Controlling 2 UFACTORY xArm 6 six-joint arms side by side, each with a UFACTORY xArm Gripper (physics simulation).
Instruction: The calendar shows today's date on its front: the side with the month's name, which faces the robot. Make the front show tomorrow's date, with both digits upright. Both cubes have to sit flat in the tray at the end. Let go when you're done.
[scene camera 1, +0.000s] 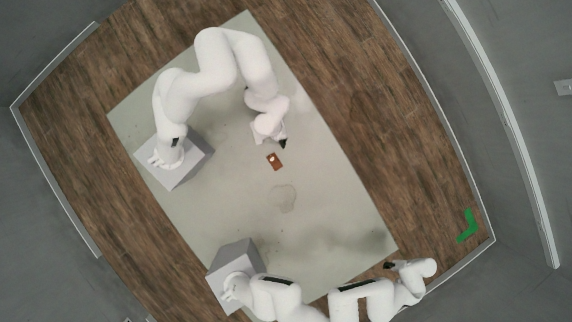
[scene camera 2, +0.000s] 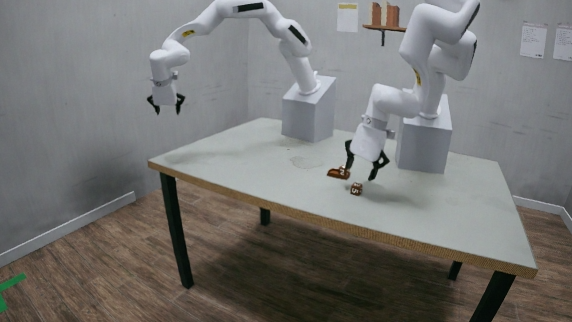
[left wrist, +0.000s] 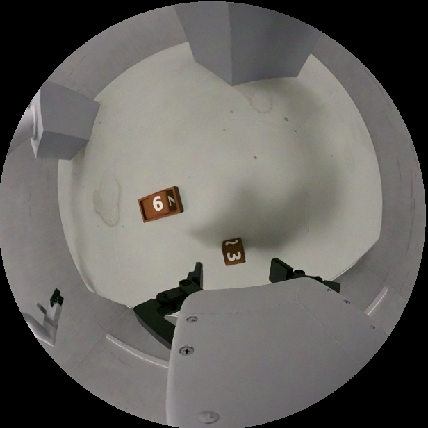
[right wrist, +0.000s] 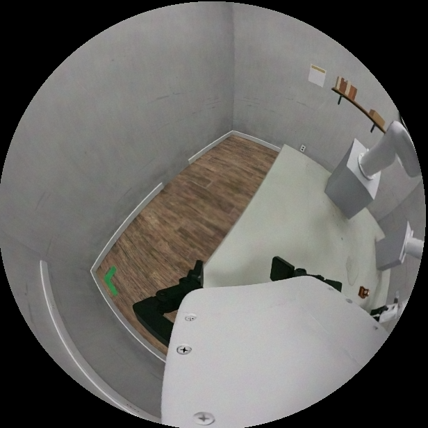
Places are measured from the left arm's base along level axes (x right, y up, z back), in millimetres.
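Where they show: left gripper, fingertip midpoint: (scene camera 2: 359, 174); right gripper, fingertip midpoint: (scene camera 1: 392, 268) (scene camera 2: 168, 112); left arm's base, origin of the base link: (scene camera 1: 169, 154) (scene camera 2: 426, 108); right arm's base, origin of the base link: (scene camera 1: 236, 285) (scene camera 2: 309, 87).
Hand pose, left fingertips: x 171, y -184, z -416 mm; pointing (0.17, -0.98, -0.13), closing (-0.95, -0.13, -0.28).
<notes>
Each offset is from my left fingertips to the top centre of the thing. Level surfaces: height alone.
The loose brown cube @(dx +3, dy -39, dz +2 mm) (scene camera 2: 356, 189) (left wrist: 233, 251) sits on the table apart from the tray; the left wrist view shows 3 on top and 2 on a side, scene camera 2 a 5. The brown tray (scene camera 1: 277, 167) (scene camera 2: 332, 174) (left wrist: 142, 211) holds the other cube @(dx +87, dy -29, dz +107 mm) (scene camera 1: 272, 159) (scene camera 2: 344, 171) (left wrist: 158, 203), with 6 on top, at its right end in scene camera 2; the other end is empty. My left gripper (scene camera 2: 360, 172) (left wrist: 237, 272) is open above the loose cube, which it hides in scene camera 1. My right gripper (scene camera 2: 168, 113) (right wrist: 238, 270) is open, away from both cubes.
The pale table @(dy -71 mm) (scene camera 1: 320, 200) (scene camera 2: 240, 170) bears two grey arm pedestals (scene camera 2: 312, 112) (scene camera 2: 425, 145). A wall shelf (scene camera 2: 384, 28) with books is behind. The right arm reaches past the table's edge, over the floor (right wrist: 200, 200).
</notes>
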